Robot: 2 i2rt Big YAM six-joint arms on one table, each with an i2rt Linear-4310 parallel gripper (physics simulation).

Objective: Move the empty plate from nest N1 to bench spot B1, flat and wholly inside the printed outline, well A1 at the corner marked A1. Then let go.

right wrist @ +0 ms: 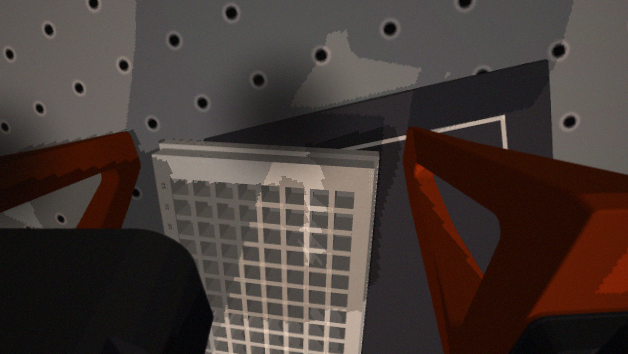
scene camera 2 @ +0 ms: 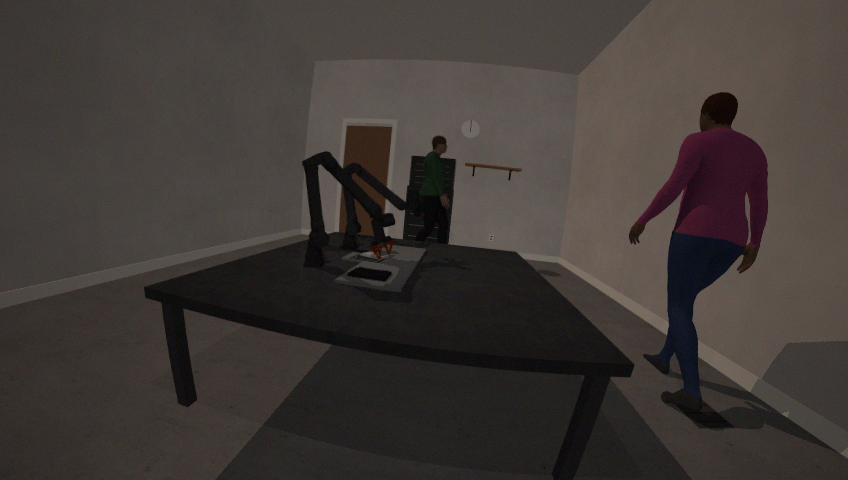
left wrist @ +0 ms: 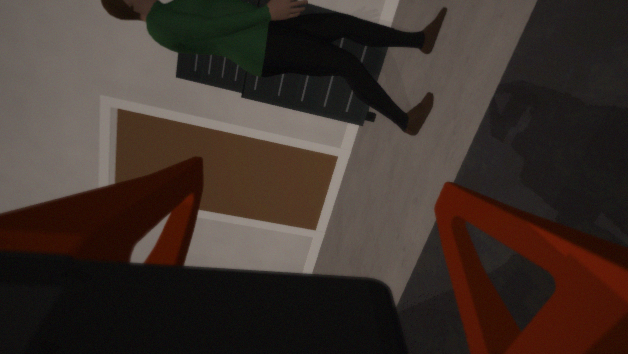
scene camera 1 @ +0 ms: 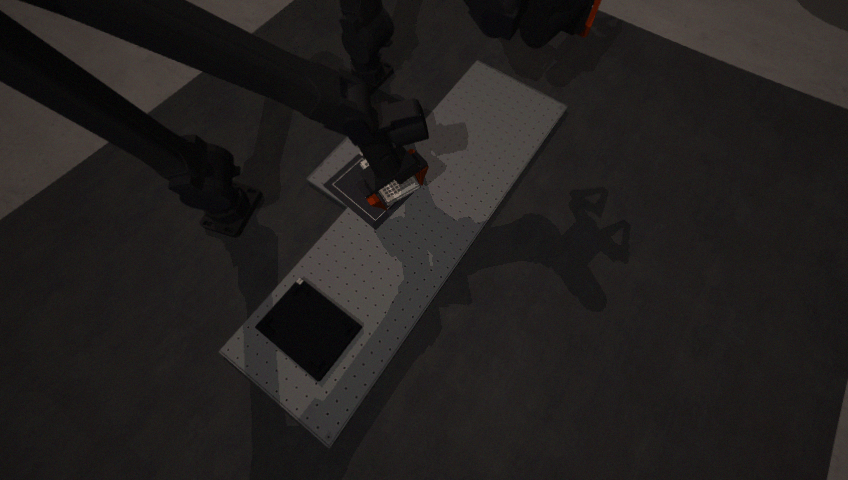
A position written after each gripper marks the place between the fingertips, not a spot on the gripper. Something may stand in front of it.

Observation:
The left gripper [left wrist: 326, 183] is open, with nothing in its grasp. The right gripper [scene camera 1: 403, 196] is open and holds nothing. Also in view: a white well plate [right wrist: 281, 236]. Further things: a dark mat with white outline [scene camera 1: 343, 185].
The right gripper is seen too in the right wrist view [right wrist: 268, 145]. The dark mat with white outline shows as well in the right wrist view [right wrist: 510, 108]. The left wrist view misses the white well plate: it is out of frame.

